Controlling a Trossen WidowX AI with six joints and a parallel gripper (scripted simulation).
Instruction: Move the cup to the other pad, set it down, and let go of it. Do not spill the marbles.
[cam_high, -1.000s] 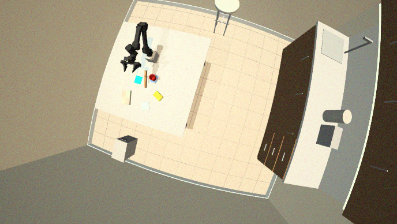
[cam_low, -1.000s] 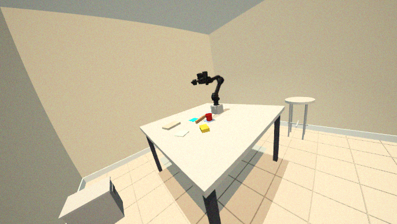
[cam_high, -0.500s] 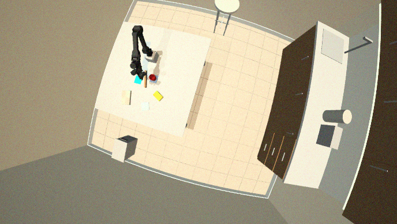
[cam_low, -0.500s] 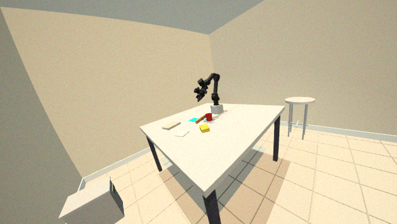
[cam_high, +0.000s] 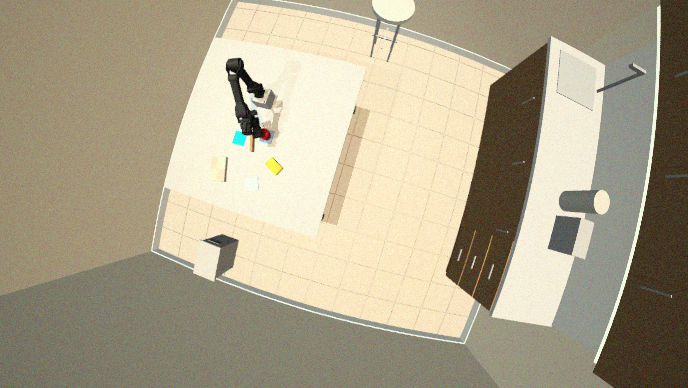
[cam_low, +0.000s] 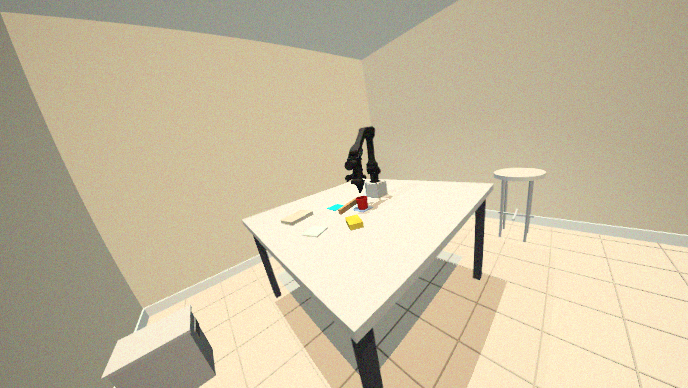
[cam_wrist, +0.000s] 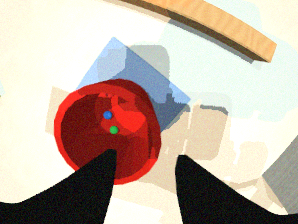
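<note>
Now: gripper tip 6 cm above the red cup, 2 cm to the right of it and 2 cm short of it. Round my gripper tip: green marble: 9 cm below, 4 cm to the left, 2 cm ahead; wooden bar: 10 cm below, 9 cm to the right, 4 cm ahead; light blue pad: 11 cm below, 2 cm to the left, 2 cm ahead.
</note>
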